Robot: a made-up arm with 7 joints.
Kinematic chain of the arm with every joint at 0, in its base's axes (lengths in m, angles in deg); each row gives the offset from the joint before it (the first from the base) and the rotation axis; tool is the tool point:
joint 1: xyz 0 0.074 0 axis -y
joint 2: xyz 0 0.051 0 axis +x
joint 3: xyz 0 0 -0.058 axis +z
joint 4: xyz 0 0 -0.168 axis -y
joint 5: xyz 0 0 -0.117 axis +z
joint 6: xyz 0 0 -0.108 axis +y
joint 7: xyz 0 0 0 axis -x
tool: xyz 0 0 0
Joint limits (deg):
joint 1: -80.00..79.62
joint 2: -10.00..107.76
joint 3: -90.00..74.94
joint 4: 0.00..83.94
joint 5: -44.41..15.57
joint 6: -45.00..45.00
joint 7: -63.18..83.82
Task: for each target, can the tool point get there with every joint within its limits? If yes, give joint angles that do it. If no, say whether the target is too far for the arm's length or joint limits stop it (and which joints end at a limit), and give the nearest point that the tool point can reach.
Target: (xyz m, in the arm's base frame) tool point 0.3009 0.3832 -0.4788
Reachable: no: too far | nearest point 0.2183 0.3123 -0.3474 | short by 0.171 m
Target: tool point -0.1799 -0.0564 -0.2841
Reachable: yes | joints -45.85 0.93 -67.17 64.18 -13.96 33.06 55.35
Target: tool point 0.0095 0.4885 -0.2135
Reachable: yes | joints -41.78 67.43 -0.64 41.58 -7.29 -15.91 46.36
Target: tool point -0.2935 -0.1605 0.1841
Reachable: no: joint limits stop it (at a limit: joint 1, joint 2, joint 3) | nearest point -0.2499 -0.1371 -0.0441 | short by 0.233 m
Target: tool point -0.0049 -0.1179 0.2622
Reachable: no: joint limits stop it (at a limit: joint 1, joint 2, joint 4) | nearest point 0.2444 -0.0714 0.1188 | short by 0.291 m
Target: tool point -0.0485 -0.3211 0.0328
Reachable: no: joint limits stop it (at a limit: joint 1, joint 2, joint 3, joint 4) | nearest point -0.2040 -0.1387 -0.0360 | short by 0.249 m
